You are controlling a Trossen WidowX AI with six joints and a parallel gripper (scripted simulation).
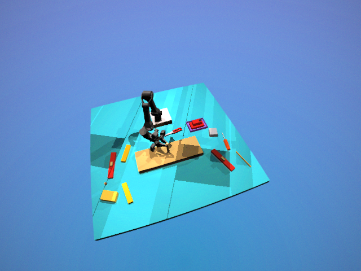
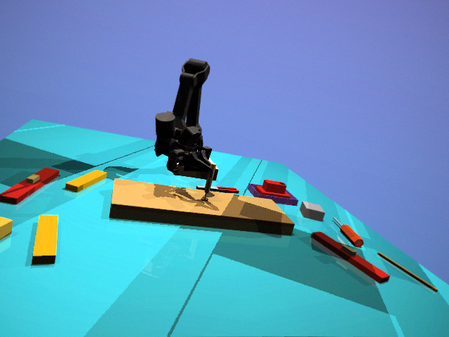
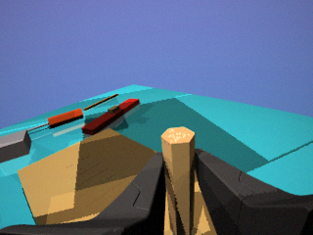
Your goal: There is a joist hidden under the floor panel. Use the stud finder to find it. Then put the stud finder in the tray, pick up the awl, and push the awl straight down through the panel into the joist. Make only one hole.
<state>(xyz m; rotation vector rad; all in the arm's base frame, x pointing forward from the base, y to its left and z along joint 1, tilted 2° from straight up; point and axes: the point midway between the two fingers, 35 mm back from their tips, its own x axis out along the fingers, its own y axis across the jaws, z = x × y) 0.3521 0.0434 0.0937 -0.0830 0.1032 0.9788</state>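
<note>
My gripper tip is now 6 cm above the awl. From my gripper tip the other things lie so: grey block: 40 cm to the left, 17 cm behind, 12 cm below; then stud finder: 29 cm to the left, 28 cm behind, 9 cm below; then purple tray: 28 cm to the left, 28 cm behind, 12 cm below.
</note>
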